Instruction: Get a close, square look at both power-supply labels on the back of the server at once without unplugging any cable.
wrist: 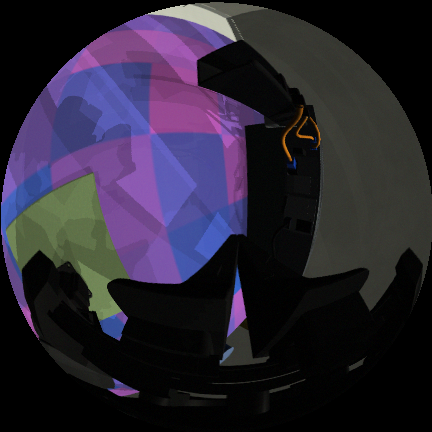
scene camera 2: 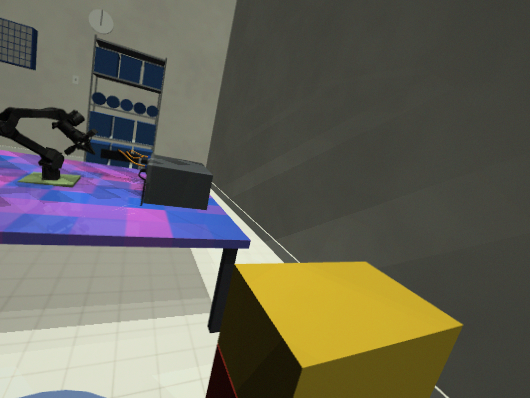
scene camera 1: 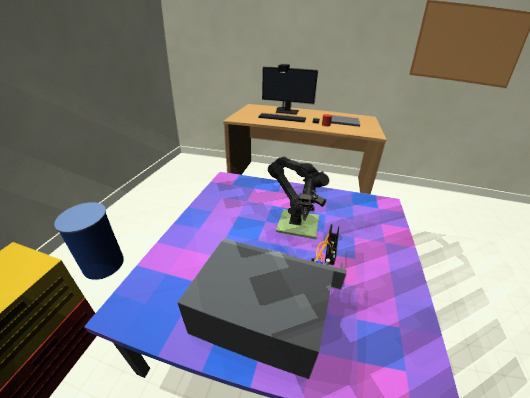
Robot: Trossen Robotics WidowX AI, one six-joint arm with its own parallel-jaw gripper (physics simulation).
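Frame: origin at the arm's base, x ahead, y left, z up, level; millimetres.
Where they show: gripper, fingertip midpoint: (wrist: pixel 235 240) (scene camera 2: pixel 95 154) (scene camera 1: pixel 304 220); arm's base, link origin: (wrist: pixel 67 285) (scene camera 2: pixel 50 178) (scene camera 1: pixel 295 221).
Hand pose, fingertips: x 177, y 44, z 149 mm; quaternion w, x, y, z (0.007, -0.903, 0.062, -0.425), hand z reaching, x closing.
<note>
Each offset is from my fingertips to the top centre of the thing. "spot": to the spot under its first point. Level surfaces: height alone.
The grey server (scene camera 1: pixel 251 292) (scene camera 2: pixel 176 185) lies on the purple and blue checkered table {160 mm down} (scene camera 1: pixel 165 253) (scene camera 2: pixel 145 225). Orange cables (scene camera 1: pixel 323 245) (scene camera 2: pixel 131 158) (wrist: pixel 300 132) run from its back panel to a black bar {34 mm up, 131 mm ahead, 129 mm left} (scene camera 1: pixel 334 241) (wrist: pixel 241 76) behind it. In the wrist view the server's back {spot: 58 mm down, 272 mm ahead, 50 mm right} (wrist: pixel 282 193) is a dark strip seen at a steep angle; no label is readable. My gripper (scene camera 1: pixel 305 215) (wrist: pixel 235 240) is shut and empty. It points down over the green base plate (scene camera 1: pixel 287 229) (wrist: pixel 60 217), apart from the server's back.
A wooden desk (scene camera 1: pixel 303 132) with a monitor (scene camera 1: pixel 289 84), keyboard and red cup stands behind the table. A blue cylinder (scene camera 1: pixel 90 241) stands at the left. A yellow box (scene camera 2: pixel 342 316) and a shelf rack (scene camera 2: pixel 129 49) show in the second scene view.
</note>
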